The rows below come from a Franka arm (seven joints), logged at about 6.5 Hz.
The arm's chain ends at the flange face. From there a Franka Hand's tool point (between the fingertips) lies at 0.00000 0.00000 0.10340 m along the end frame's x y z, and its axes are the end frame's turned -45 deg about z.
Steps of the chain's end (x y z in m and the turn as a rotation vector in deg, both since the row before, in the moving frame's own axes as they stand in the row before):
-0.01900 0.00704 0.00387 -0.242 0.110 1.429
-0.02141 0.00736 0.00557 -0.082 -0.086 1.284
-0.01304 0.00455 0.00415 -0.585 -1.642 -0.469
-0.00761 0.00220 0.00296 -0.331 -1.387 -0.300
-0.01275 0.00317 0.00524 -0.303 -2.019 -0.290
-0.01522 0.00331 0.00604 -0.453 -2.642 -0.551
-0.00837 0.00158 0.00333 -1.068 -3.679 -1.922
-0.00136 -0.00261 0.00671 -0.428 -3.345 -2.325
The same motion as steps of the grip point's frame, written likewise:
-0.01859 -0.00801 0.00387 -0.249 -0.093 1.429
-0.02056 -0.00994 0.00557 0.003 -0.119 1.284
-0.01528 -0.00734 0.00410 0.747 -1.575 -0.469
-0.00913 -0.00517 0.00293 0.747 -1.215 -0.300
-0.01423 -0.00896 0.00517 1.213 -1.642 -0.290
-0.01706 -0.01119 0.00593 1.548 -2.188 -0.551
-0.01314 -0.00803 0.00310 1.846 -3.357 -1.922
-0.00400 -0.00643 0.00653 2.063 -2.668 -2.325

